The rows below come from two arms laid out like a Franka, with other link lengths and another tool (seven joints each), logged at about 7 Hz.
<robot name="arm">
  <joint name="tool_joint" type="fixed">
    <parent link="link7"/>
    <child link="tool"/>
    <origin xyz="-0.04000 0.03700 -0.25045" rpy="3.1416 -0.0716 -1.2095"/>
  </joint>
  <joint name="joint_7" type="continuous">
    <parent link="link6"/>
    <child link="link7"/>
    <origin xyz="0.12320 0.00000 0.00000" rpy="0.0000 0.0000 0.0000"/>
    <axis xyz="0 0 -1"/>
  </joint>
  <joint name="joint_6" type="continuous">
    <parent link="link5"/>
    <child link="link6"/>
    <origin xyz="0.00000 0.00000 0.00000" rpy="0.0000 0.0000 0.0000"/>
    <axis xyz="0 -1 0"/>
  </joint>
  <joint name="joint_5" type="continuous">
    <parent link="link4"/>
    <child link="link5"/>
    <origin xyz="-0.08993 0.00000 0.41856" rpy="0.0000 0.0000 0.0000"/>
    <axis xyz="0 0 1"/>
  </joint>
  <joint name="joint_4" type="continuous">
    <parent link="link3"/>
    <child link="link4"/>
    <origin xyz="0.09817 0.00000 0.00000" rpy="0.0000 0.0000 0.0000"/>
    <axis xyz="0 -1 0"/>
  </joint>
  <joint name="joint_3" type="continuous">
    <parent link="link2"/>
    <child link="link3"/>
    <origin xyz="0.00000 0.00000 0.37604" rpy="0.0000 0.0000 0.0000"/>
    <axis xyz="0 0 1"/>
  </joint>
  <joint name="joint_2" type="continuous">
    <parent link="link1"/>
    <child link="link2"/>
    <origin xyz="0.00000 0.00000 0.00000" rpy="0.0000 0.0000 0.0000"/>
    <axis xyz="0 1 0"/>
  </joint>
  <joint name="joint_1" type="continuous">
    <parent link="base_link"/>
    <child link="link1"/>
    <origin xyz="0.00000 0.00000 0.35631" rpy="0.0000 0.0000 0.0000"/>
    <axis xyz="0 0 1"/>
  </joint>
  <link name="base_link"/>
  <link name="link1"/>
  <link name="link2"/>
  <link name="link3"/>
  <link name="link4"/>
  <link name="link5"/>
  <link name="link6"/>
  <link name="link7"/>
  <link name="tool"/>
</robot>
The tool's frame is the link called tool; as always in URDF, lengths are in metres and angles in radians. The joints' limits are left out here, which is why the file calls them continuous.
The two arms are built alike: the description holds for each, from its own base.
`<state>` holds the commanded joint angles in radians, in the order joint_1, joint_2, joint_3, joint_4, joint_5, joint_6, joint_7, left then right.
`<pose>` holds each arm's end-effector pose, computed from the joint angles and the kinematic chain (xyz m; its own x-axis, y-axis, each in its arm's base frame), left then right.
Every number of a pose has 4 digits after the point.
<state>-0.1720 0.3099 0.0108 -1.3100 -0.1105 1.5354 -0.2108 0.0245 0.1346 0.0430 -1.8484 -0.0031 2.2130 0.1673</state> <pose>0.6764 -0.1111 0.4963 0.4081 -0.9056 0.1150 -0.9101 -0.3938 0.1286 0.7074 0.0900 0.4073 0.2374 -0.9651 0.1106 -0.9400 -0.2569 -0.2244</pose>
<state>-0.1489 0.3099 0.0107 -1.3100 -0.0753 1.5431 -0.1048 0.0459 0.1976 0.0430 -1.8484 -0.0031 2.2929 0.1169</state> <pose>0.6858 -0.0826 0.4963 0.3290 -0.9389 0.1008 -0.9423 -0.3194 0.1008 0.7233 0.1049 0.3732 0.3022 -0.9453 0.1229 -0.9155 -0.3237 -0.2387</pose>
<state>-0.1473 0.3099 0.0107 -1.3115 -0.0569 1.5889 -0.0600 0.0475 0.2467 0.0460 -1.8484 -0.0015 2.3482 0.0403</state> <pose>0.6996 -0.0765 0.4987 0.2851 -0.9525 0.1069 -0.9583 -0.2810 0.0515 0.7324 0.1064 0.3446 0.3734 -0.9172 0.1387 -0.8856 -0.3970 -0.2410</pose>
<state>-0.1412 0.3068 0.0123 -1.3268 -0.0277 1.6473 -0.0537 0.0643 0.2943 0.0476 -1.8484 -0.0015 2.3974 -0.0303</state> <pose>0.7127 -0.0651 0.4986 0.2819 -0.9543 0.0989 -0.9590 -0.2835 -0.0029 0.7377 0.1178 0.3158 0.4502 -0.8796 0.1537 -0.8471 -0.4752 -0.2379</pose>
